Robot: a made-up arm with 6 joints.
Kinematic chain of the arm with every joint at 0, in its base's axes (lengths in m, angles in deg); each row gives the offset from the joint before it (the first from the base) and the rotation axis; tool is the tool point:
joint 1: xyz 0 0 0.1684 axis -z
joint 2: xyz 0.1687 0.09 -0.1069 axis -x
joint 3: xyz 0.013 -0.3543 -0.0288 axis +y
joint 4: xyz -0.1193 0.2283 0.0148 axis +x
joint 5: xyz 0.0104 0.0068 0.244 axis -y
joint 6: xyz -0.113 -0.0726 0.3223 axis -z
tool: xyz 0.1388 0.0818 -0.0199
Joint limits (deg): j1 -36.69..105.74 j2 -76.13..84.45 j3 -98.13..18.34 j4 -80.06..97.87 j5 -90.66..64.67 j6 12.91..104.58
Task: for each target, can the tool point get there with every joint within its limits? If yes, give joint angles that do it. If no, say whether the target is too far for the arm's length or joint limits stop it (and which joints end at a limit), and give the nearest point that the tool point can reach.
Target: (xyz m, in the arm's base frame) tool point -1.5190 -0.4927 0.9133
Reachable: no: too far | nearest point -0.5980 -0.2788 0.4158 | short by 1.068 m
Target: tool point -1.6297 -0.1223 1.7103
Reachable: no: too far | nearest point -0.4866 -0.1507 0.5865 | short by 1.603 m
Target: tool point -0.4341 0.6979 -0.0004
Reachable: no: joint limits stop it (at a limit: joint 1, joint 2, joint 6) | nearest point -0.3182 0.5820 0.0396 | short by 0.169 m
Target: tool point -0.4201 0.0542 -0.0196
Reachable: yes | joints -9.98 -39.21 -83.59 -27.08 5.27 68.04
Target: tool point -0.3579 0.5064 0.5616
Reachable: no: joint limits stop it (at a limit: joint 1, joint 2, joint 6) | nearest point -0.3083 0.4689 0.5212 | short by 0.074 m
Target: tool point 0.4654 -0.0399 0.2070
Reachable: yes | joints 57.88 68.51 -16.46 -33.29 -71.91 35.35
